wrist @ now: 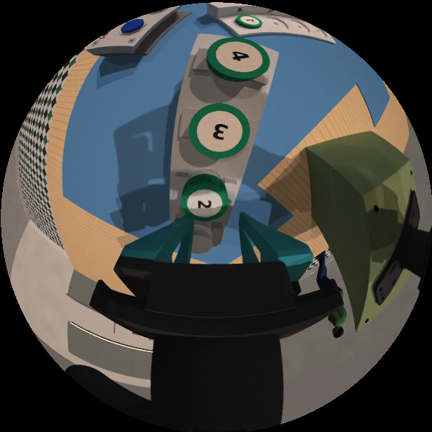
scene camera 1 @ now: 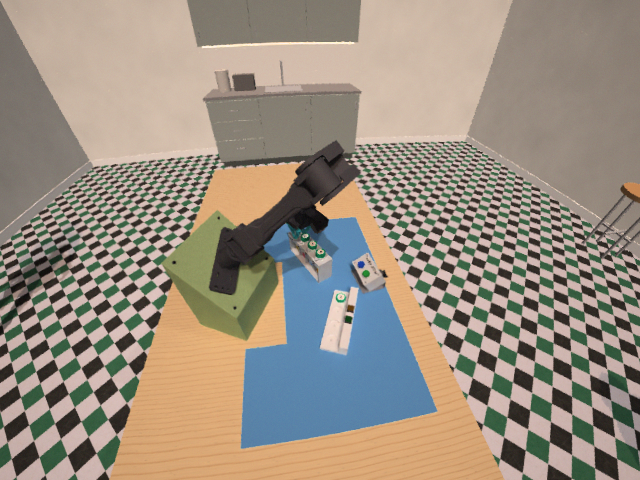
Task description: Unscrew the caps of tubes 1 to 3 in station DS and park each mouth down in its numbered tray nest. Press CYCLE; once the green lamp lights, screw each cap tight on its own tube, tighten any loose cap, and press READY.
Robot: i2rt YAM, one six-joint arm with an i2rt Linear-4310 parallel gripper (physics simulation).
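Where they show: gripper, fingertip midpoint: (scene camera 1: 299, 236); arm's base, link origin: (scene camera 1: 226, 260).
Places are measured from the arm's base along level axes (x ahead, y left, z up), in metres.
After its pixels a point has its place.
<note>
The grey tube rack (scene camera 1: 324, 272) @(x 0.305, y 0.019, z -0.169 m) (wrist: 200, 45) holds green-rimmed caps: cap 2 (scene camera 1: 305, 237) @(x 0.264, y 0.143, z -0.094 m) (wrist: 204, 201), cap 3 (scene camera 1: 312, 244) @(x 0.280, y 0.096, z -0.092 m) (wrist: 219, 131) and cap 4 (scene camera 1: 320, 253) @(x 0.297, y 0.045, z -0.094 m) (wrist: 238, 58). Tube 1 (wrist: 205, 234) stands uncapped at the rack's far end. Cap 1 (scene camera 1: 340, 297) @(x 0.332, y -0.085, z -0.192 m) (wrist: 249, 21) lies label up in a nest of the white tray (scene camera 1: 330, 333) @(x 0.262, y -0.198, z -0.202 m) (wrist: 295, 31). My gripper (scene camera 1: 298, 232) @(x 0.245, y 0.166, z -0.102 m) (wrist: 215, 217) is partly open at cap 2, its teal fingertips apart and the cap off-centre beside them. The button box (scene camera 1: 373, 280) @(x 0.452, y -0.078, z -0.148 m) has a blue button (scene camera 1: 361, 264) @(x 0.438, y -0.001, z -0.143 m) (wrist: 133, 25) and a green button (scene camera 1: 366, 273) @(x 0.439, y -0.046, z -0.143 m).
A brown lamp (scene camera 1: 350, 308) @(x 0.341, y -0.154, z -0.160 m) and a dark green lamp (scene camera 1: 348, 319) @(x 0.321, y -0.189, z -0.160 m) on the tray's raised strip look unlit. The green base block (scene camera 1: 206, 289) @(x -0.054, y -0.092, z -0.004 m) (wrist: 335, 175) stands left of the rack in the scene view. The blue mat (scene camera 1: 336, 403) @(x 0.222, y -0.387, z -0.213 m) lies on the wooden table (scene camera 1: 191, 408) @(x -0.152, y -0.307, z -0.216 m).
</note>
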